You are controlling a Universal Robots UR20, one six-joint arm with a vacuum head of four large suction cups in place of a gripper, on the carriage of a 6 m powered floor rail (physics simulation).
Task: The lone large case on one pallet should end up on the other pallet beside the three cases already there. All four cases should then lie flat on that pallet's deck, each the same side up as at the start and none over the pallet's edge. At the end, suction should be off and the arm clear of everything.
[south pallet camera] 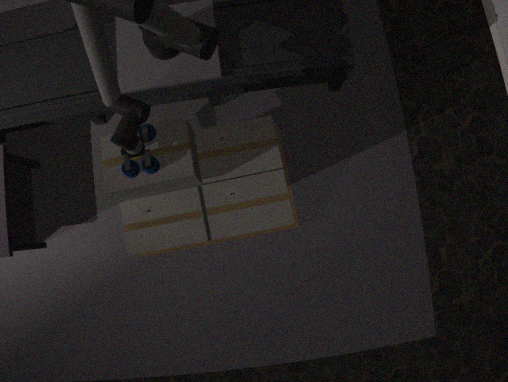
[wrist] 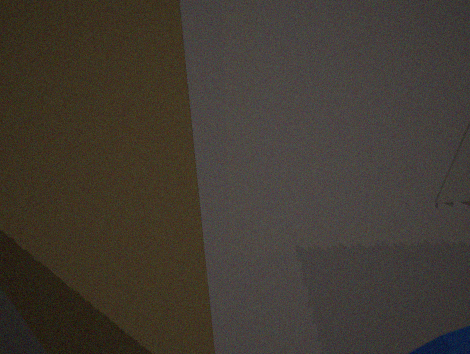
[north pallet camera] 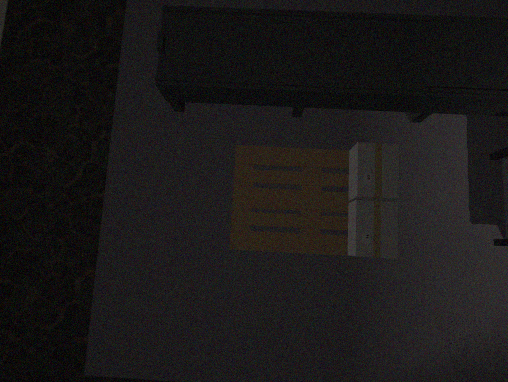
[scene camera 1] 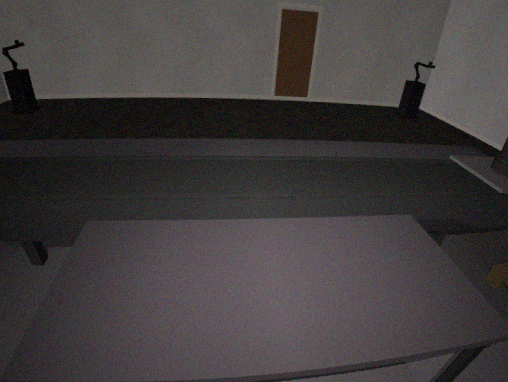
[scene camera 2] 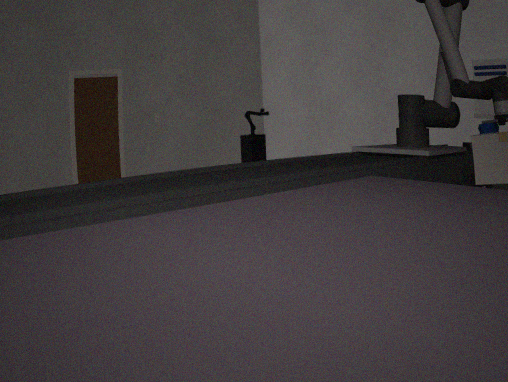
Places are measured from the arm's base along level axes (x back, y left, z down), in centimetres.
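Pixels of known places: hand, tool point: point(wrist: 214, 230); arm's base, link origin: point(scene camera 1: 505, 171) point(scene camera 2: 413, 146).
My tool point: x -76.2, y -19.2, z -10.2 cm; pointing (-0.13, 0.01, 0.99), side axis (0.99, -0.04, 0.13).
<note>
Ahead of a thing's pixels: the offset from my tool point to its top centre. Level surfaces: height alone.
The large case point(south pallet camera: 170, 166) point(scene camera 2: 485, 165) point(wrist: 325, 125), white with a tan tape stripe, is level above the south pallet's near-rail left quarter. My vacuum head point(south pallet camera: 139, 150) point(scene camera 2: 490, 127) has its blue cups on its top and holds it. It looks slightly higher than its neighbours; whether it touches the deck is hidden. Three similar cases {dx -0.3, dy +57.7, dz +26.3 cm} point(south pallet camera: 240, 131) {dx -42.1, dy +1.8, dz +26.3 cm} point(south pallet camera: 160, 222) {dx -38.4, dy +60.1, dz +26.3 cm} point(south pallet camera: 250, 202) lie flat on the pallet point(south pallet camera: 295, 215), one right of the held case, one in front, one diagonal. A blue cup point(wrist: 447, 344) shows in the wrist view.
The north pallet point(north pallet camera: 240, 200) bears two white taped boxes point(north pallet camera: 366, 172) point(north pallet camera: 366, 227) on its right end. The floor rail point(scene camera 1: 250, 177) point(north pallet camera: 325, 55) point(south pallet camera: 45, 75) runs behind the pallets, with the carriage point(scene camera 2: 415, 149) point(south pallet camera: 170, 72) near the south one. A table {dz +14.2 cm} point(scene camera 1: 265, 285) point(scene camera 2: 250, 300) stands between the pallets.
</note>
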